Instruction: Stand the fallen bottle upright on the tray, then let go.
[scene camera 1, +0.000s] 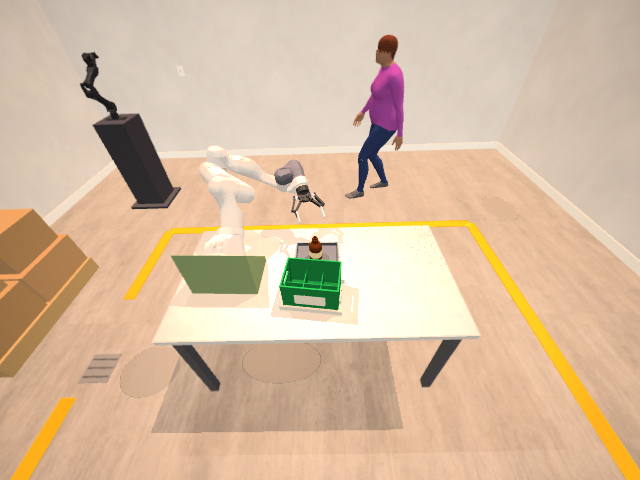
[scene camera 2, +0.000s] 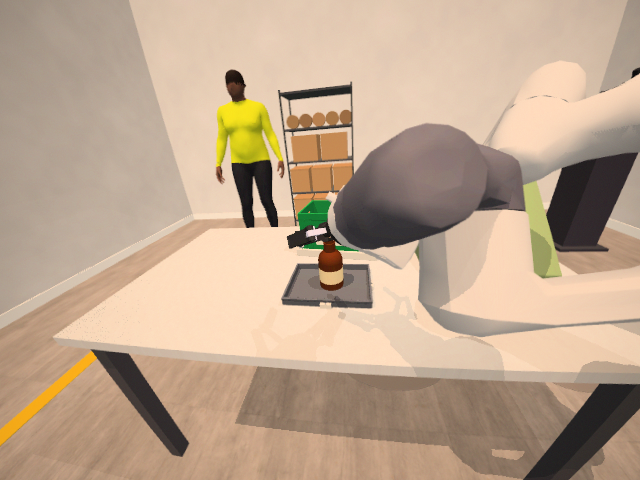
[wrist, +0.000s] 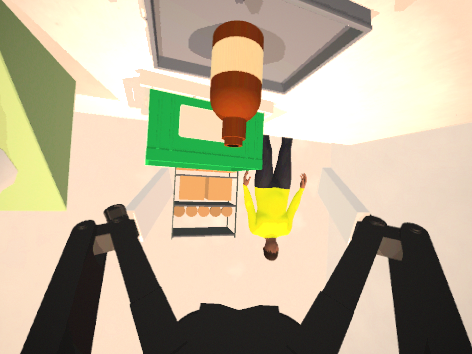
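The brown bottle with a cream label (scene camera 1: 315, 249) (scene camera 2: 330, 268) (wrist: 237, 75) stands upright on the dark grey tray (scene camera 1: 333, 244) (scene camera 2: 299, 303) (wrist: 326, 57), near its middle. My gripper (scene camera 1: 311, 217) (wrist: 243, 180) is wide open and empty. It is above and behind the bottle as scene camera 1 sees it, apart from it. In scene camera 2 the arm's grey wrist hides much of the gripper. In the wrist view the bottle shows beyond the fingertips, upside down in the picture, with no finger touching it.
A green crate with compartments (scene camera 1: 310, 297) (scene camera 2: 308, 222) (wrist: 165, 145) stands beside the tray. A green slanted panel (scene camera 1: 222, 274) (wrist: 45, 100) stands on the table (scene camera 1: 403, 310) (scene camera 2: 206, 310) near the arm's base. A person in yellow (scene camera 2: 245, 134) and a shelf rack (scene camera 2: 316, 93) are beyond the table.
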